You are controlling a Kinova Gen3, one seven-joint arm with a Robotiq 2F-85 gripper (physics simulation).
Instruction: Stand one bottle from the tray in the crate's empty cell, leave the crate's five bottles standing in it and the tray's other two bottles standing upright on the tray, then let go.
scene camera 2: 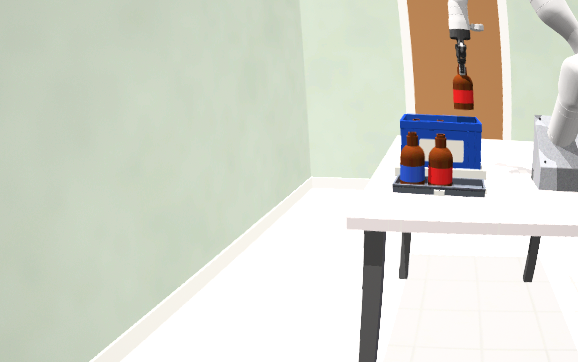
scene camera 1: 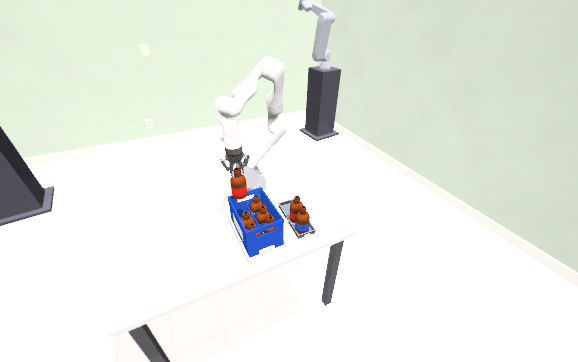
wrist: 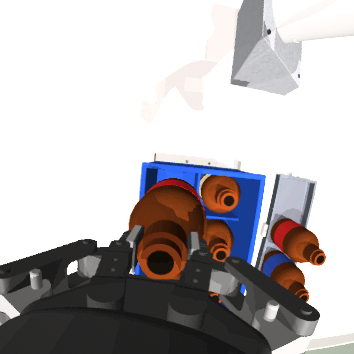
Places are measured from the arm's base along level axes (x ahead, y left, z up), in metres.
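Pixels of known places: gripper, between the fingertips: (scene camera 2: 462, 75) (scene camera 1: 237, 175) (wrist: 164, 239); arm's base, origin of its link: (scene camera 2: 560, 134) (scene camera 1: 247, 164) (wrist: 282, 17).
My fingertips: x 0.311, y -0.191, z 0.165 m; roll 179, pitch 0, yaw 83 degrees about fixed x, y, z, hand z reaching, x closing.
Ahead of a thing's pixels: the offset from my fingertips to its middle. Level surfaces: height alone.
My gripper (scene camera 1: 236, 170) (scene camera 2: 462, 71) (wrist: 164, 239) is shut on the neck of a red-labelled brown bottle {dx -0.001, dy +0.001, dz -0.040 m} (scene camera 1: 239, 186) (scene camera 2: 463, 95) (wrist: 167, 215). The bottle hangs upright above the blue crate {dx +0.088, dy +0.033, dz -0.236 m} (scene camera 1: 265, 243) (scene camera 2: 472, 150) (wrist: 256, 210), over the end nearest the robot base. The crate's several brown bottles stand in it; the held bottle hides part of the crate in the wrist view. A red-labelled bottle {dx +0.118, dy +0.268, dz -0.241 m} (scene camera 1: 295, 209) (scene camera 2: 440, 162) (wrist: 295, 239) and a blue-labelled bottle {dx +0.200, dy +0.248, dz -0.241 m} (scene camera 1: 302, 220) (scene camera 2: 412, 160) (wrist: 284, 272) stand upright on the grey tray {dx +0.116, dy +0.266, dz -0.311 m} (scene camera 1: 287, 207) (scene camera 2: 470, 190) (wrist: 295, 192).
The crate and the tray stand side by side on the white table {dz -0.324 m} (scene camera 1: 200, 280) (scene camera 2: 525, 215), with a narrow gap between them. The robot's grey base (scene camera 1: 256, 178) (scene camera 2: 555, 172) (wrist: 265, 65) stands beyond the crate's end. A second arm on a dark pedestal (scene camera 1: 322, 102) is far behind.
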